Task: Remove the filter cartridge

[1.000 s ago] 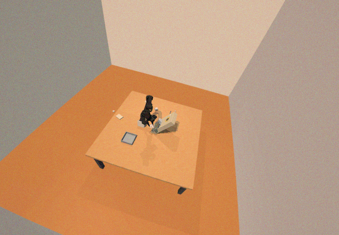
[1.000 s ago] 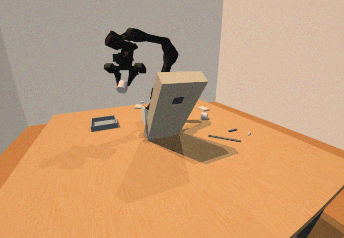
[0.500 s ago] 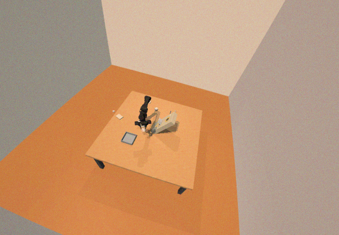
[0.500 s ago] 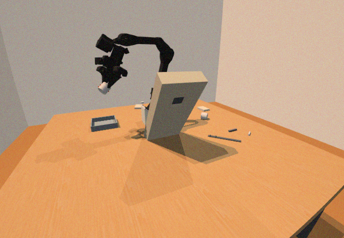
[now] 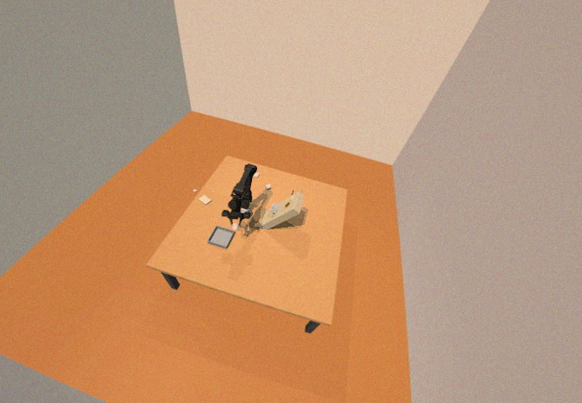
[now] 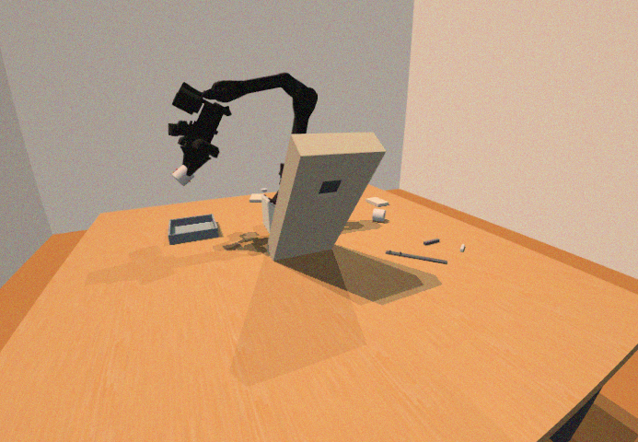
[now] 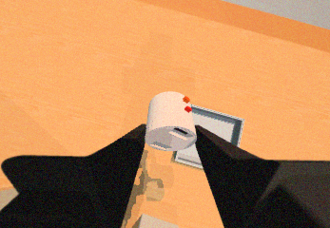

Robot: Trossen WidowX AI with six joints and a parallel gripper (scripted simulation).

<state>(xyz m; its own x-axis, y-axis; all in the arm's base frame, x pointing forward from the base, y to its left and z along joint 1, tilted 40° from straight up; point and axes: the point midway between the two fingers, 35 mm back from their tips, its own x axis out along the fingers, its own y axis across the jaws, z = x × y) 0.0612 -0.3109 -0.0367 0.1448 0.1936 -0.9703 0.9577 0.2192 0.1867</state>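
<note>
The grey tray lies 210 mm below my gripper tip, 120 mm behind it and 10 mm to the right of it. From my gripper tip the other things lie so: white spool (640 mm to the left, 200 mm below, 20 mm ahead); white round filter cartridge (right at my gripper tip); beige service panel (290 mm to the left, 250 mm ahead, 40 mm below).
</note>
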